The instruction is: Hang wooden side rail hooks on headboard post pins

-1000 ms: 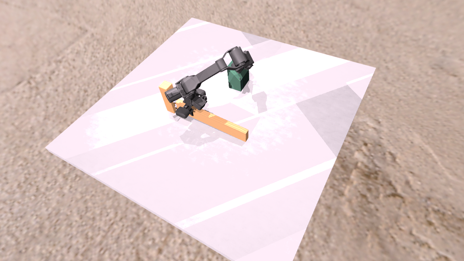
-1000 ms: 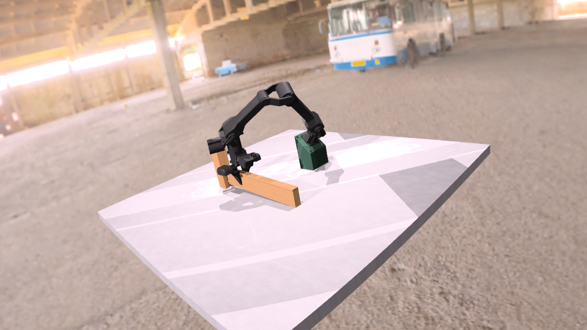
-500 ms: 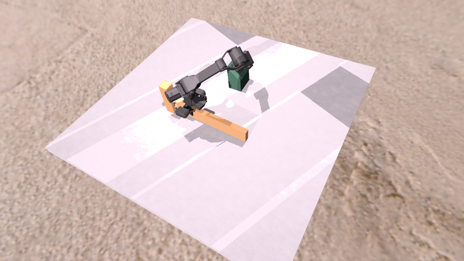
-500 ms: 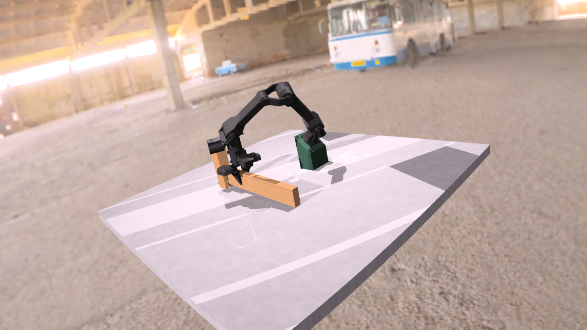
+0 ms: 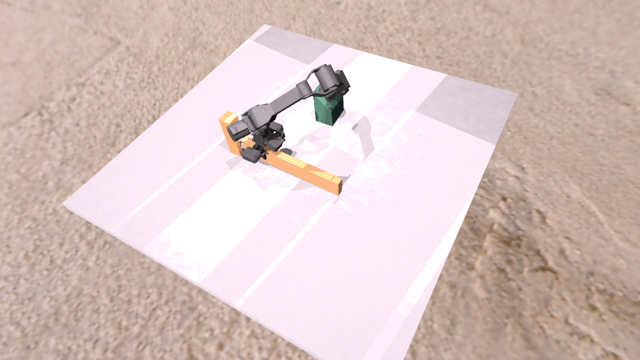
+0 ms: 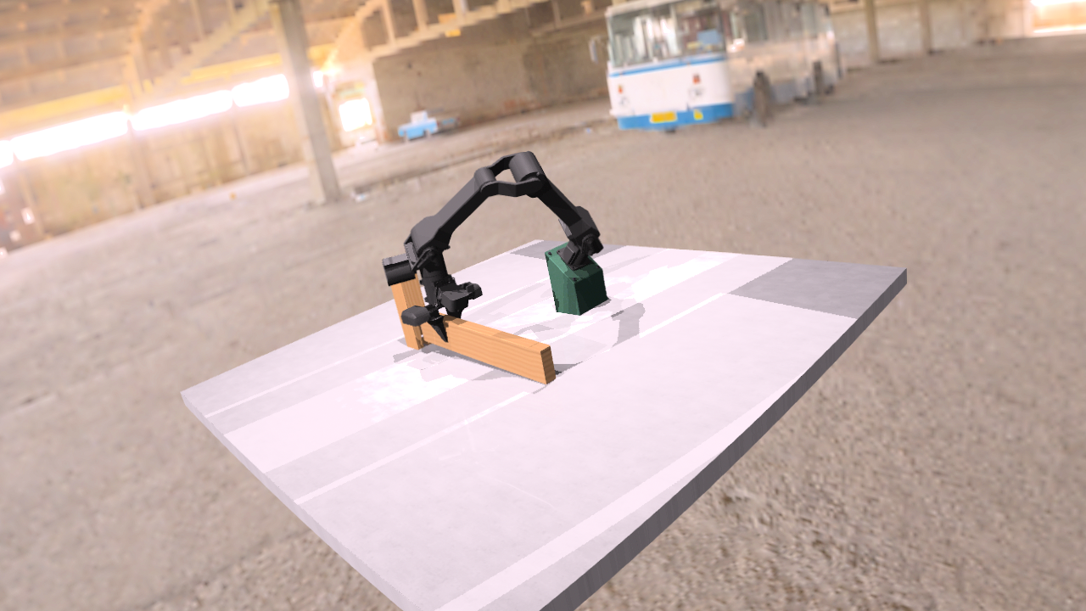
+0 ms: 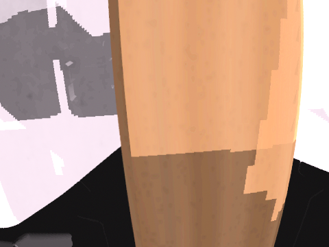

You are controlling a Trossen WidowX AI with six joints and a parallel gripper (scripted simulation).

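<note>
Right now the wooden headboard post is 140 mm to the right of my gripper tip and 40 mm above it.
</note>
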